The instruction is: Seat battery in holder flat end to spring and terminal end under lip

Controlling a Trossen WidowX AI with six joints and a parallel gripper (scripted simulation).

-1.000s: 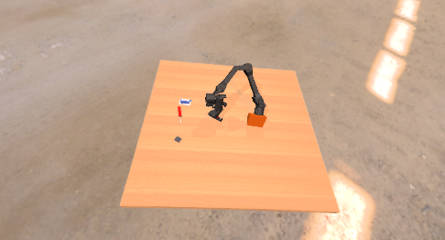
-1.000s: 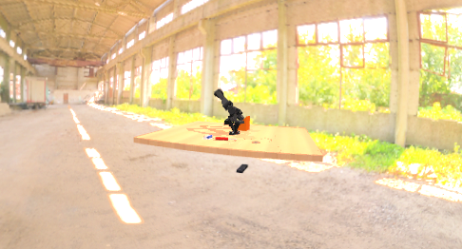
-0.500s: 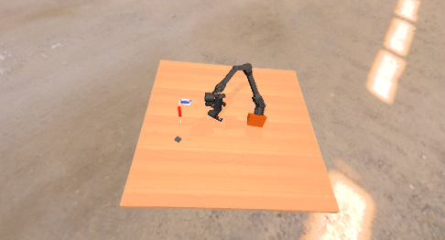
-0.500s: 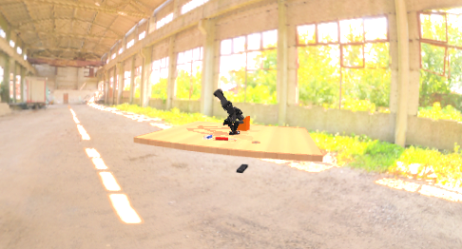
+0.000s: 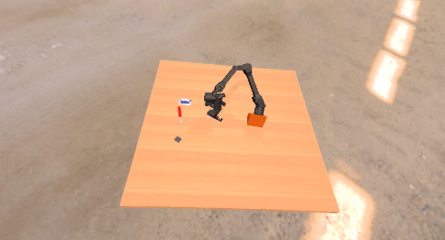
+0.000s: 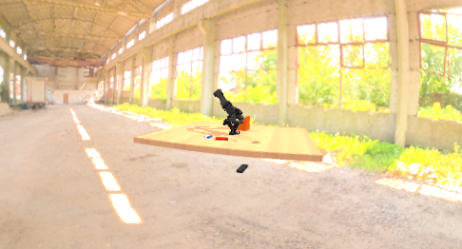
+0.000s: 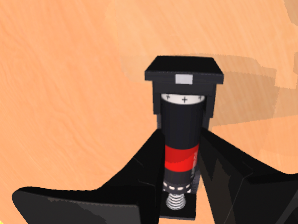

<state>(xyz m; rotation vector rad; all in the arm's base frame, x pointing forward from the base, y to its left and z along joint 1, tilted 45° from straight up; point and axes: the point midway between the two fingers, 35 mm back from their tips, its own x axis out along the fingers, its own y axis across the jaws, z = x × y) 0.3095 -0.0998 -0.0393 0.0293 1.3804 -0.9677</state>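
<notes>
Right now the battery is 1 cm above my gripper tip. From my gripper tip the other things lie so: remote battery cover 28 cm ahead, 20 cm to the left, 1 cm below; red screwdriver 27 cm ahead, 1 cm to the right; battery blister pack 24 cm ahead, 16 cm to the right.
</notes>
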